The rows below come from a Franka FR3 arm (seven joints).
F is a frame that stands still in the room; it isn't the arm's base.
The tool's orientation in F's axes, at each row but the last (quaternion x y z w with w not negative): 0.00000, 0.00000, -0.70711, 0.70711; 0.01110, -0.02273, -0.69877, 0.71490; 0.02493, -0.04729, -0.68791, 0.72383; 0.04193, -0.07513, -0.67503, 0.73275; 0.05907, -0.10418, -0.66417, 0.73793; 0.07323, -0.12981, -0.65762, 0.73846; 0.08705, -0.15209, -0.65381, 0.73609
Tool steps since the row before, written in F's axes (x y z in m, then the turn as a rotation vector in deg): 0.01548, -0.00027, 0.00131, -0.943, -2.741, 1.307; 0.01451, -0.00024, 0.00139, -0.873, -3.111, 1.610; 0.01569, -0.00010, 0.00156, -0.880, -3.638, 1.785; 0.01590, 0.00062, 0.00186, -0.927, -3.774, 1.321; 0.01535, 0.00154, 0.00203, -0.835, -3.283, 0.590; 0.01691, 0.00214, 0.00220, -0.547, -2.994, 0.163; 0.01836, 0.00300, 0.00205, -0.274, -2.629, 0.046
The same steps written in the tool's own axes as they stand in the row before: 0.00027, 0.01548, 0.00131, 2.741, -0.943, 1.307; 0.00059, 0.01455, 0.00069, 3.118, -0.867, 1.600; 0.00092, 0.01574, -0.00006, 3.649, -0.884, 1.760; 0.00071, 0.01598, -0.00079, 3.756, -1.017, 1.305; 0.00010, 0.01549, -0.00151, 3.223, -1.039, 0.599; -0.00020, 0.01698, -0.00263, 2.925, -0.848, 0.126; -0.00093, 0.01825, -0.00406, 2.578, -0.583, -0.050
